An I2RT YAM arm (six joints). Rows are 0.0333 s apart.
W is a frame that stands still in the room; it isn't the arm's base.
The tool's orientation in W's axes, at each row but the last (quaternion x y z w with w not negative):
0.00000, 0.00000, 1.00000, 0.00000
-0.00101, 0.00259, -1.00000, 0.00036
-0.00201, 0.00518, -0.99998, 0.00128
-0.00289, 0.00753, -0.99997, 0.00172
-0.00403, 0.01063, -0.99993, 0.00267
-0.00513, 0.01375, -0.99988, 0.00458
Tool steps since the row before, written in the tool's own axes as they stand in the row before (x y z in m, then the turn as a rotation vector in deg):
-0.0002, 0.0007, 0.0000, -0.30, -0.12, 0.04
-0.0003, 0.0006, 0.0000, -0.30, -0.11, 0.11
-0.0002, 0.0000, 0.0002, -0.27, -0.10, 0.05
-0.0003, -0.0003, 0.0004, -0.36, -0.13, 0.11
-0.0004, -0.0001, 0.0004, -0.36, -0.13, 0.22
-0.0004, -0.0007, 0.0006, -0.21, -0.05, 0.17
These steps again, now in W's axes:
0.0002, -0.0007, 0.0000, 0.30, 0.12, 0.04
0.0003, -0.0006, 0.0000, 0.30, 0.11, 0.11
0.0002, 0.0000, 0.0002, 0.27, 0.10, 0.05
0.0003, 0.0003, 0.0004, 0.36, 0.13, 0.11
0.0004, 0.0001, 0.0004, 0.36, 0.13, 0.22
0.0004, 0.0007, 0.0006, 0.21, 0.05, 0.17

